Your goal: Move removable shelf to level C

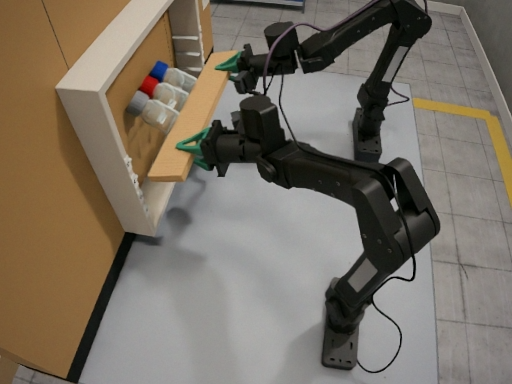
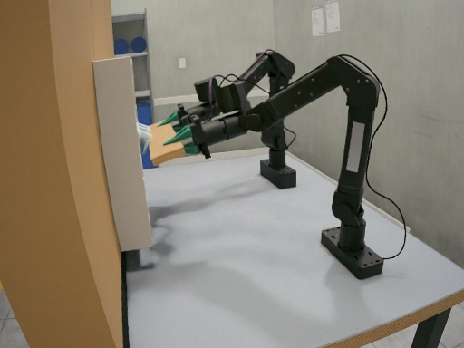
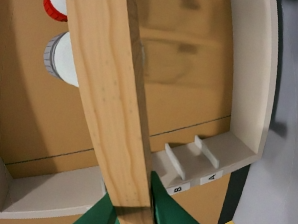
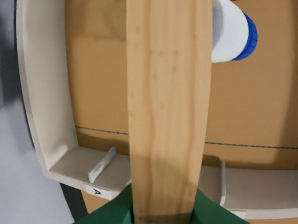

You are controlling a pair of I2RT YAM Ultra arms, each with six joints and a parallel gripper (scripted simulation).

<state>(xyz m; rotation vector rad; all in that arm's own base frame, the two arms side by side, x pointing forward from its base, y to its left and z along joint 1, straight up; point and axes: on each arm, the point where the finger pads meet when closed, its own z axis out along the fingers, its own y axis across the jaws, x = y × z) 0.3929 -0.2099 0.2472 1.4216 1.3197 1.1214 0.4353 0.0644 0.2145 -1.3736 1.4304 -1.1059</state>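
Now: right hand 8 cm short of the blue-capped bottle, 9 cm to the right of it and 2 cm below it. Also, from my right hand: wooden shelf 15 cm to the left; red-capped bottle 8 cm ahead, 16 cm to the left, 2 cm above; white wall rack 10 cm ahead, 16 cm to the left, 2 cm above.
My left hand is 90 mm short of the grey-capped bottle, 70 mm to the left of it and 20 mm below it. Also, from my left hand: wooden shelf 10 mm ahead, 150 mm to the right; red-capped bottle 90 mm ahead, 140 mm to the right, 10 mm above; white wall rack 120 mm ahead, 140 mm to the right, 10 mm above.
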